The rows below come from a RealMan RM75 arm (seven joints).
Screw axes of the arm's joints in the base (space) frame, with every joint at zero. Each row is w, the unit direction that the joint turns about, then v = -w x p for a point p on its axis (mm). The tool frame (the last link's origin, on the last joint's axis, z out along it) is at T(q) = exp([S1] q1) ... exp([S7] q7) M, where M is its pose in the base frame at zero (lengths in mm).
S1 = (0, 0, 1, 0, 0, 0)
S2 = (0, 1, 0, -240.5, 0, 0)
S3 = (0, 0, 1, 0, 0, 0)
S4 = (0, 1, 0, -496.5, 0, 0)
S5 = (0, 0, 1, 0, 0, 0)
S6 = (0, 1, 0, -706.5, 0, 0)
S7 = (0, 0, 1, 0, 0, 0)
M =
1 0 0 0
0 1 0 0
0 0 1 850.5
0 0 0 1
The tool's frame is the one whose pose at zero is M.
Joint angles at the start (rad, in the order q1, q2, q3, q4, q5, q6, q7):
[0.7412, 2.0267, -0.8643, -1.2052, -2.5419, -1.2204, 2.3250]
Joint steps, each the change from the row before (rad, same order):
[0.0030, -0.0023, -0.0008, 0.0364, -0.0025, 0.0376, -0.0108]
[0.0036, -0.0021, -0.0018, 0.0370, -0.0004, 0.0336, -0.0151]
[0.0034, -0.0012, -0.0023, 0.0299, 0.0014, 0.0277, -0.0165]
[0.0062, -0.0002, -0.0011, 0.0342, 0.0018, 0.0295, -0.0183]
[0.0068, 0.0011, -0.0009, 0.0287, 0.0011, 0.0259, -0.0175]
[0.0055, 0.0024, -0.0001, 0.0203, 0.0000, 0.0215, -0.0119]
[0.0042, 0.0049, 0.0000, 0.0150, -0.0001, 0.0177, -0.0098]
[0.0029, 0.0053, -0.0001, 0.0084, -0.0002, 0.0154, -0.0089]
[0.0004, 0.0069, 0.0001, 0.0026, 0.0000, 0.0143, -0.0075]
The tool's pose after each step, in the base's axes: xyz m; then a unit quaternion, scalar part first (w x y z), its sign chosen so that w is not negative. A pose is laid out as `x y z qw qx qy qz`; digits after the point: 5 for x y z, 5 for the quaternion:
0.19207 0.45016 0.10399 0.38506 -0.86375 0.32340 0.03282
0.19728 0.45323 0.10022 0.38819 -0.86236 0.32363 0.03016
0.20096 0.45564 0.09676 0.39044 -0.86219 0.32157 0.02777
0.20424 0.45835 0.09227 0.39188 -0.86242 0.31939 0.02573
0.20620 0.46078 0.08801 0.39317 -0.86313 0.31601 0.02393
0.20723 0.46270 0.08462 0.39501 -0.86321 0.31352 0.02332
0.20758 0.46392 0.08083 0.39592 -0.86354 0.31146 0.02345
0.20719 0.46496 0.07802 0.39781 -0.86377 0.30833 0.02408
0.20664 0.46553 0.07566 0.40048 -0.86356 0.30533 0.02562

